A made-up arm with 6 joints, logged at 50 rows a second.
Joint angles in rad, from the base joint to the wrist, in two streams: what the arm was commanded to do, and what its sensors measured. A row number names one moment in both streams.
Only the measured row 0 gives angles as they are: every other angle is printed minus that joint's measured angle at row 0.
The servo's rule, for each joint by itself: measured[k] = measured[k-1] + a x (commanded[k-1-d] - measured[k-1]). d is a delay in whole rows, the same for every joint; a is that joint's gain. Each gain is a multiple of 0.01, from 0.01 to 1. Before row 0 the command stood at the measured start. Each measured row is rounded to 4 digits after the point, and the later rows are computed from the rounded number. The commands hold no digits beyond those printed.
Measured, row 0: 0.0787 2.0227 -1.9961 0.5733 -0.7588 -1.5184
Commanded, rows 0 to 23: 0.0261 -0.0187 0.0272 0.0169 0.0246 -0.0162; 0.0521 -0.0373 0.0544 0.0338 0.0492 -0.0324; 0.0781 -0.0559 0.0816 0.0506 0.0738 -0.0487; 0.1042 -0.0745 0.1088 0.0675 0.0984 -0.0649; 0.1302 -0.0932 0.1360 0.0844 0.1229 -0.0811; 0.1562 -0.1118 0.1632 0.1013 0.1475 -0.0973; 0.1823 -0.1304 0.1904 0.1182 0.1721 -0.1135; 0.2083 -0.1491 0.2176 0.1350 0.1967 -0.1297; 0.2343 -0.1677 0.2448 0.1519 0.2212 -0.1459; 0.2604 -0.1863 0.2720 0.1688 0.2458 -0.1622; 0.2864 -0.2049 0.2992 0.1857 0.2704 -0.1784; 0.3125 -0.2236 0.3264 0.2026 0.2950 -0.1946; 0.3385 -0.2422 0.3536 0.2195 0.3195 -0.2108; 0.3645 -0.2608 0.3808 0.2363 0.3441 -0.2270; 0.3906 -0.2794 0.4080 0.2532 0.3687 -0.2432; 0.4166 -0.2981 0.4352 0.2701 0.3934 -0.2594; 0.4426 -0.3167 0.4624 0.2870 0.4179 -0.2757; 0.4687 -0.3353 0.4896 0.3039 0.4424 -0.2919; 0.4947 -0.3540 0.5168 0.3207 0.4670 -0.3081; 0.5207 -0.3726 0.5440 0.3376 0.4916 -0.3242; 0.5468 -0.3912 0.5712 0.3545 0.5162 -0.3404; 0.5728 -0.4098 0.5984 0.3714 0.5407 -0.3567; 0.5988 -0.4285 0.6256 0.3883 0.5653 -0.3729; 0.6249 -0.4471 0.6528 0.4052 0.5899 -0.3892
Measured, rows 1 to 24: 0.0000 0.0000 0.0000 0.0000 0.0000 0.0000; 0.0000 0.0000 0.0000 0.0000 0.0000 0.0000; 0.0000 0.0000 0.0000 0.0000 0.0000 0.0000; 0.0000 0.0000 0.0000 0.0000 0.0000 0.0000; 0.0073 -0.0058 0.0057 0.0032 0.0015 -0.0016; 0.0198 -0.0156 0.0159 0.0090 0.0044 -0.0047; 0.0361 -0.0281 0.0297 0.0169 0.0086 -0.0091; 0.0552 -0.0425 0.0463 0.0265 0.0140 -0.0147; 0.0762 -0.0582 0.0651 0.0375 0.0205 -0.0213; 0.0986 -0.0748 0.0857 0.0496 0.0281 -0.0289; 0.1220 -0.0920 0.1077 0.0626 0.0367 -0.0374; 0.1462 -0.1097 0.1308 0.0764 0.0463 -0.0466; 0.1709 -0.1277 0.1547 0.0907 0.0568 -0.0565; 0.1960 -0.1459 0.1793 0.1055 0.0681 -0.0671; 0.2213 -0.1642 0.2045 0.1207 0.0802 -0.0782; 0.2468 -0.1826 0.2301 0.1363 0.0931 -0.0898; 0.2725 -0.2011 0.2560 0.1521 0.1067 -0.1019; 0.2983 -0.2196 0.2822 0.1681 0.1209 -0.1144; 0.3241 -0.2381 0.3086 0.1843 0.1358 -0.1273; 0.3500 -0.2567 0.3352 0.2006 0.1513 -0.1405; 0.3759 -0.2753 0.3619 0.2170 0.1673 -0.1540; 0.4019 -0.2939 0.3887 0.2335 0.1838 -0.1678; 0.4279 -0.3125 0.4156 0.2501 0.2008 -0.1818; 0.4539 -0.3311 0.4426 0.2667 0.2182 -0.1960
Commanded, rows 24 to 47: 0.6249 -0.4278 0.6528 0.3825 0.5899 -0.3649; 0.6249 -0.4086 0.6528 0.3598 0.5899 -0.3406; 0.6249 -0.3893 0.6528 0.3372 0.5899 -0.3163; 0.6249 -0.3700 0.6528 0.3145 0.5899 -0.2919; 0.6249 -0.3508 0.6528 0.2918 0.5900 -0.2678; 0.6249 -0.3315 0.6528 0.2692 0.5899 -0.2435; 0.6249 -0.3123 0.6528 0.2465 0.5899 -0.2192; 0.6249 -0.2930 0.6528 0.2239 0.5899 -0.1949; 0.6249 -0.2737 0.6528 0.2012 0.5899 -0.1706; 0.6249 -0.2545 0.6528 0.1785 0.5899 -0.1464; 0.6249 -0.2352 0.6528 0.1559 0.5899 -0.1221; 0.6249 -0.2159 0.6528 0.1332 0.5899 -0.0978; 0.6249 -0.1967 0.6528 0.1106 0.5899 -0.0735; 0.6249 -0.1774 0.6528 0.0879 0.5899 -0.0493; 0.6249 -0.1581 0.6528 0.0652 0.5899 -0.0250; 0.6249 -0.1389 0.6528 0.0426 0.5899 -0.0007; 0.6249 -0.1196 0.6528 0.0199 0.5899 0.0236; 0.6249 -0.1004 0.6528 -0.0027 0.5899 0.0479; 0.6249 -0.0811 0.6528 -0.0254 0.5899 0.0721; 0.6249 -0.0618 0.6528 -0.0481 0.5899 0.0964; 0.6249 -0.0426 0.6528 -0.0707 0.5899 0.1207; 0.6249 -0.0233 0.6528 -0.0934 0.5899 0.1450; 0.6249 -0.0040 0.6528 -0.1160 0.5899 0.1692; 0.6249 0.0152 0.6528 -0.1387 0.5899 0.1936
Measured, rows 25 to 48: 0.4799 -0.3497 0.4696 0.2834 0.2361 -0.2104; 0.5059 -0.3683 0.4966 0.3001 0.2544 -0.2250; 0.5319 -0.3870 0.5237 0.3169 0.2731 -0.2398; 0.5579 -0.4056 0.5508 0.3337 0.2921 -0.2547; 0.5767 -0.4125 0.5722 0.3430 0.3100 -0.2657; 0.5902 -0.4113 0.5891 0.3462 0.3268 -0.2732; 0.5999 -0.4045 0.6025 0.3445 0.3426 -0.2775; 0.6069 -0.3938 0.6131 0.3388 0.3574 -0.2789; 0.6119 -0.3805 0.6214 0.3299 0.3714 -0.2778; 0.6155 -0.3653 0.6280 0.3184 0.3845 -0.2744; 0.6181 -0.3489 0.6332 0.3047 0.3968 -0.2689; 0.6200 -0.3316 0.6373 0.2893 0.4084 -0.2615; 0.6214 -0.3137 0.6406 0.2726 0.4193 -0.2524; 0.6224 -0.2953 0.6432 0.2547 0.4295 -0.2418; 0.6231 -0.2767 0.6452 0.2359 0.4391 -0.2298; 0.6236 -0.2579 0.6468 0.2164 0.4481 -0.2166; 0.6240 -0.2389 0.6481 0.1963 0.4566 -0.2023; 0.6243 -0.2198 0.6491 0.1757 0.4646 -0.1870; 0.6245 -0.2007 0.6499 0.1547 0.4721 -0.1708; 0.6246 -0.1815 0.6505 0.1334 0.4792 -0.1538; 0.6247 -0.1623 0.6510 0.1118 0.4858 -0.1361; 0.6248 -0.1431 0.6514 0.0900 0.4920 -0.1177; 0.6248 -0.1239 0.6517 0.0681 0.4979 -0.0987; 0.6248 -0.1046 0.6519 0.0460 0.5034 -0.0792
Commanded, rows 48 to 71: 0.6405 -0.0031 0.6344 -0.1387 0.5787 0.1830; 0.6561 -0.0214 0.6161 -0.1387 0.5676 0.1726; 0.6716 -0.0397 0.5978 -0.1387 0.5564 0.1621; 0.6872 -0.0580 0.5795 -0.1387 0.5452 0.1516; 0.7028 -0.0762 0.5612 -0.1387 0.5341 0.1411; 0.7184 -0.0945 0.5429 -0.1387 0.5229 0.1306; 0.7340 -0.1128 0.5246 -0.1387 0.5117 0.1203; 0.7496 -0.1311 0.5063 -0.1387 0.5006 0.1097; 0.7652 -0.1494 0.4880 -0.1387 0.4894 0.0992; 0.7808 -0.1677 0.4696 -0.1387 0.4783 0.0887; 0.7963 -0.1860 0.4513 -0.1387 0.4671 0.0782; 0.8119 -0.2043 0.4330 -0.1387 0.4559 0.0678; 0.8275 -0.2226 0.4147 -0.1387 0.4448 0.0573; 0.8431 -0.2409 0.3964 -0.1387 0.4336 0.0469; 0.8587 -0.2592 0.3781 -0.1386 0.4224 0.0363; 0.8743 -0.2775 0.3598 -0.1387 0.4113 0.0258; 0.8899 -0.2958 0.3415 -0.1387 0.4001 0.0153; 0.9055 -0.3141 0.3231 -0.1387 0.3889 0.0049; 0.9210 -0.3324 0.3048 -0.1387 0.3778 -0.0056; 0.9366 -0.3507 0.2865 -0.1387 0.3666 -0.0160; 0.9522 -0.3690 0.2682 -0.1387 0.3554 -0.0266; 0.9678 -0.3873 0.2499 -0.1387 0.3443 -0.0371; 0.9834 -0.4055 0.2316 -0.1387 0.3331 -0.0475; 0.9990 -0.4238 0.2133 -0.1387 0.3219 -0.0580
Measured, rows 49 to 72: 0.6248 -0.0854 0.6521 0.0238 0.5086 -0.0592; 0.6248 -0.0661 0.6522 0.0015 0.5135 -0.0388; 0.6248 -0.0468 0.6523 -0.0208 0.5181 -0.0180; 0.6248 -0.0276 0.6524 -0.0432 0.5224 0.0032; 0.6292 -0.0200 0.6486 -0.0613 0.5258 0.0212; 0.6367 -0.0204 0.6418 -0.0760 0.5283 0.0363; 0.6465 -0.0264 0.6326 -0.0879 0.5300 0.0489; 0.6579 -0.0362 0.6214 -0.0976 0.5309 0.0592; 0.6705 -0.0486 0.6088 -0.1054 0.5311 0.0674; 0.6839 -0.0628 0.5950 -0.1117 0.5306 0.0737; 0.6979 -0.0783 0.5802 -0.1168 0.5295 0.0784; 0.7124 -0.0947 0.5647 -0.1210 0.5278 0.0815; 0.7272 -0.1117 0.5486 -0.1244 0.5255 0.0833; 0.7422 -0.1291 0.5320 -0.1271 0.5227 0.0838; 0.7573 -0.1467 0.5151 -0.1293 0.5194 0.0832; 0.7726 -0.1646 0.4979 -0.1311 0.5156 0.0817; 0.7880 -0.1826 0.4804 -0.1325 0.5114 0.0793; 0.8034 -0.2007 0.4628 -0.1337 0.5067 0.0761; 0.8189 -0.2188 0.4450 -0.1346 0.5016 0.0721; 0.8344 -0.2370 0.4271 -0.1354 0.4962 0.0675; 0.8499 -0.2552 0.4091 -0.1360 0.4904 0.0623; 0.8655 -0.2735 0.3910 -0.1365 0.4843 0.0566; 0.8810 -0.2918 0.3729 -0.1369 0.4779 0.0504; 0.8966 -0.3101 0.3548 -0.1372 0.4712 0.0438
